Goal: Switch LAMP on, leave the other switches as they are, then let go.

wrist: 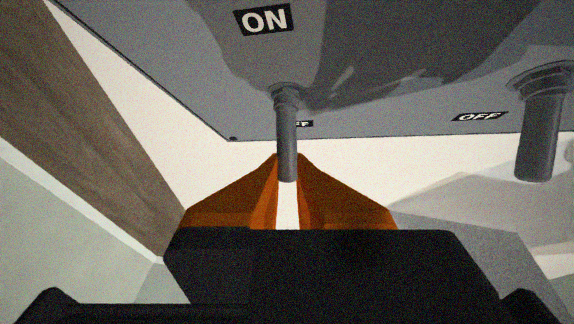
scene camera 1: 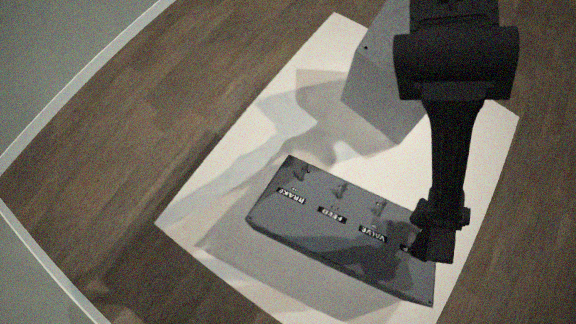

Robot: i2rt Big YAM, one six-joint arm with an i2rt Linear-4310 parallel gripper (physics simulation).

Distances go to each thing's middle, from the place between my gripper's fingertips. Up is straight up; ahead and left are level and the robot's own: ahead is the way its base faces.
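The grey switch panel (scene camera 1: 346, 233) is 120 mm ahead of my hand, and it's 170 mm to the right of my hand and 30 mm below it.
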